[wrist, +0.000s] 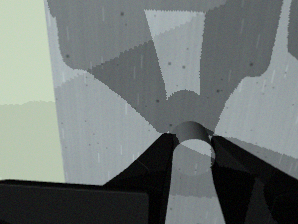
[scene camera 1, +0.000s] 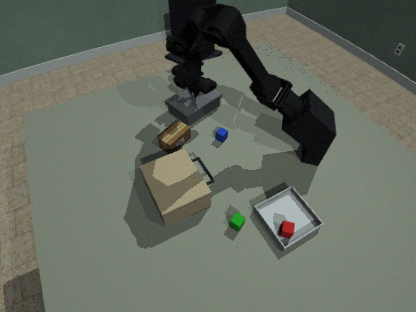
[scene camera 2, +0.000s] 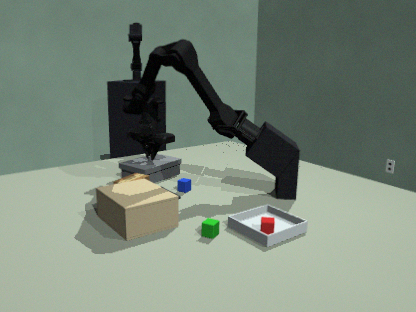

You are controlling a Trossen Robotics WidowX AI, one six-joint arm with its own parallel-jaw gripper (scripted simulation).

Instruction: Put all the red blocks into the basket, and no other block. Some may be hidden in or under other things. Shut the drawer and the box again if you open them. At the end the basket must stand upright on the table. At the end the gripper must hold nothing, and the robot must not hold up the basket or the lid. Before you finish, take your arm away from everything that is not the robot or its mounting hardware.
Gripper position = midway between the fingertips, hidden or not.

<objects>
My gripper shows in the wrist view (pixel 190 143), in scene camera 1 (pixel 193 95) and in scene camera 2 (pixel 150 159). A shallow tray shows in scene camera 1 (pixel 288 205) and in scene camera 2 (pixel 245 222); in the wrist view it is out of frame. A knobbed lid shows in the wrist view (pixel 120 81), in scene camera 1 and in scene camera 2. One and the same spot on the knobbed lid: (scene camera 1: pixel 185 104) is (scene camera 2: pixel 141 164). The same spot on a tan drawer cabinet: (scene camera 2: pixel 133 209) is (scene camera 1: pixel 170 212).
</objects>
